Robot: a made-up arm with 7 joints.
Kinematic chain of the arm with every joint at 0, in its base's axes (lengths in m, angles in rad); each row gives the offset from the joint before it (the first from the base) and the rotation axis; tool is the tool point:
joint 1: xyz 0 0 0.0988 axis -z
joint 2: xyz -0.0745 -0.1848 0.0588 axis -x
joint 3: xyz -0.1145 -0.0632 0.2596 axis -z
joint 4: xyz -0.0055 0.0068 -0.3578 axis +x
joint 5: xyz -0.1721 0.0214 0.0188 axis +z
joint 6: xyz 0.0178 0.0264 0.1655 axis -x
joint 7: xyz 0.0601 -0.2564 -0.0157 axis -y
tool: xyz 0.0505 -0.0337 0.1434
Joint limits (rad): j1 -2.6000..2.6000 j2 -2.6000..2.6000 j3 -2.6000..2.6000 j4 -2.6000..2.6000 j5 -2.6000..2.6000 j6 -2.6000..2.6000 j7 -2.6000..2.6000
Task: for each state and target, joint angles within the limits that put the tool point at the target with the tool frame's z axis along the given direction. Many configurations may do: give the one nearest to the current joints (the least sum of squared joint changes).
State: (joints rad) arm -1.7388 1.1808 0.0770 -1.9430 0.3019 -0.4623 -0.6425
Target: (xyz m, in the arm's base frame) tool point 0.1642 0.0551 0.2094 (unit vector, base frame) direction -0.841 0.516 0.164
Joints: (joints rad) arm -2.4972 1.2383 0.6449 -1.9852 0.0365 -0.7395 -1.0109
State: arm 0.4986 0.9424 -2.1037 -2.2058 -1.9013 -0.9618 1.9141
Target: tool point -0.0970 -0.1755 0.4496 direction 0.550 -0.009 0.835
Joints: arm -0.2638 1.7524 -1.4585 -2.6000 -1.3084 -1.6825 1.0108
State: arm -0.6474 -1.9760 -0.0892 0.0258 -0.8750 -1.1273 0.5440
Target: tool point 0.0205 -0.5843 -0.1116 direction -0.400 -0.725 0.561
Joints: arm -1.2755 -1.3051 -0.5635 -0.1706 -1.3136 -0.7337 1.3819
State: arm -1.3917 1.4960 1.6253 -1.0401 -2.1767 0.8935 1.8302
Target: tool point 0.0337 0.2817 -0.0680 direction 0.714 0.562 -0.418
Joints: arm -1.9331 1.3252 1.5794 -1.0625 -1.8199 1.0906 2.0723
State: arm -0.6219 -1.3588 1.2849 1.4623 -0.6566 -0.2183 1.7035
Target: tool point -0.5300 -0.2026 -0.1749 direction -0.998 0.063 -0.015
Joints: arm 0.1545 -0.5696 0.6623 1.2198 0.2163 -0.0572 0.8611
